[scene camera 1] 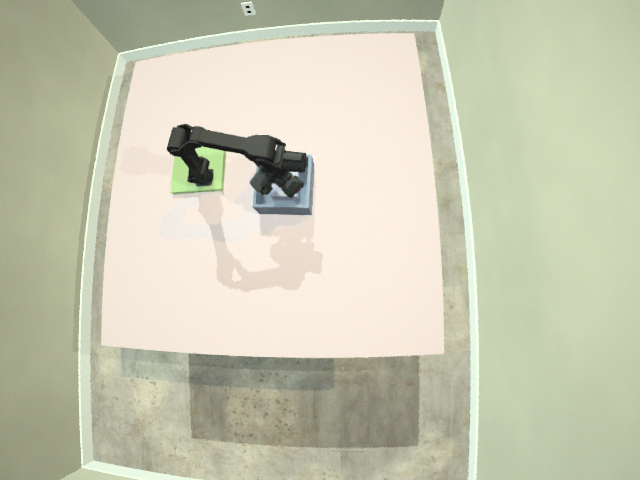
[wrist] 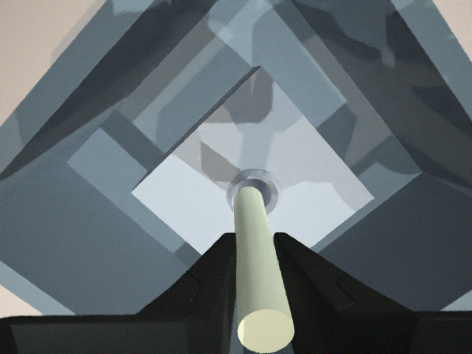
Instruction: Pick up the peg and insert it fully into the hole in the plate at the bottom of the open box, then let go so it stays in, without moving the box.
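Places are measured from the arm's base along level axes (x ahead, y left, z up), in metres.
Where they show: gripper, between the fingertips: (scene camera 1: pixel 281 180) (wrist: pixel 254 244); arm's base, origin of its link: (scene camera 1: pixel 204 177).
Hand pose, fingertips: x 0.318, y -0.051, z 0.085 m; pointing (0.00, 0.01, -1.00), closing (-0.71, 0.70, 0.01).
Things, the pixels of their top centre, and the offset from my fingertips. Level surfaces: height alone.
- pale yellow-green peg, centre of its top: (wrist: pixel 267 329) 0.000 m ahead, 0.000 m left, 0.039 m up
- white square plate, centre of its top: (wrist: pixel 254 197) (scene camera 1: pixel 284 183) 0.002 m back, 0.004 m left, 0.049 m down
- blue-grey open box, centre of its top: (wrist: pixel 262 232) (scene camera 1: pixel 282 180) 0.002 m back, 0.004 m left, 0.012 m down
- pale pink table top, height of its surface: 0.110 m down
My gripper (wrist: pixel 254 244) is shut on the pale yellow-green peg (wrist: pixel 257 270), which runs between the two black fingertips in the wrist view. The peg's far end overlaps the near left part of the hole (wrist: pixel 262 189) in the plate; whether the tip is inside the hole or above it I cannot tell. The white square plate (wrist: pixel 300 150) (scene camera 1: pixel 279 194) lies at the bottom of the blue-grey open box (wrist: pixel 45 230) (scene camera 1: pixel 284 210). In the scene view the gripper is over the box, and the arm hides the peg and the hole.
The arm's base stands on a light green square pad (scene camera 1: pixel 180 181), left of the box on the pale pink table top (scene camera 1: pixel 361 258). The box's raised walls surround the plate on all sides. Shadows of the arm fall across the plate and the table.
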